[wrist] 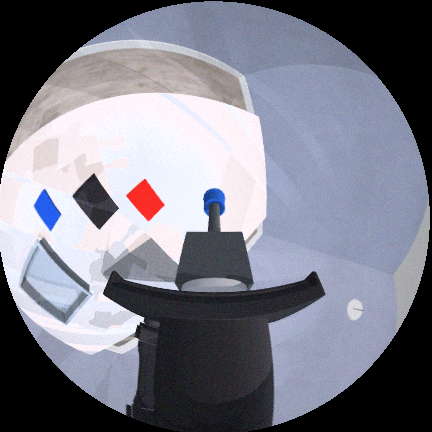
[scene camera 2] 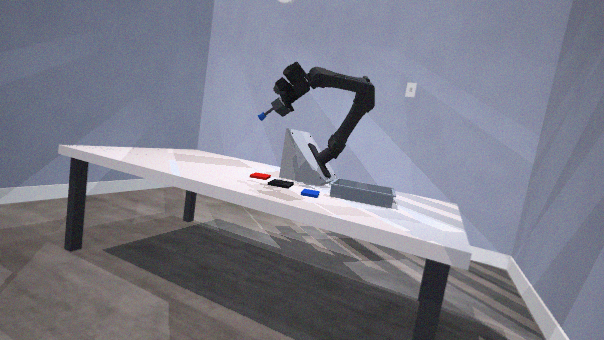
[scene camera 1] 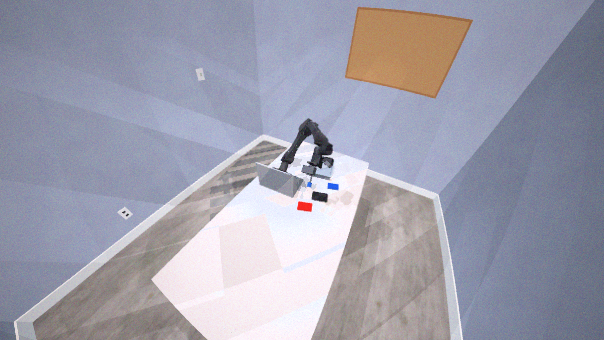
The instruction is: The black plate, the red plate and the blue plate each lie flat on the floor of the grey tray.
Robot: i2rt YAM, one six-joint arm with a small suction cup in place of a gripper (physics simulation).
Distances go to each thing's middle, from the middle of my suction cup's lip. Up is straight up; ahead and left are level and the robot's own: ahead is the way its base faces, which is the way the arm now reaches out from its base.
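From where my suction cup is, the red plate [wrist: 142,196] is 26 cm below it, 2 cm to the left of it and 2 cm behind it. The black plate [wrist: 91,197] is also 26 cm below my suction cup, but 17 cm to the left of it and 2 cm ahead of it. Then there is the grey tray [scene camera 2: 367,193], which I find 46 cm to the left of my suction cup, 24 cm below it and 12 cm behind it.
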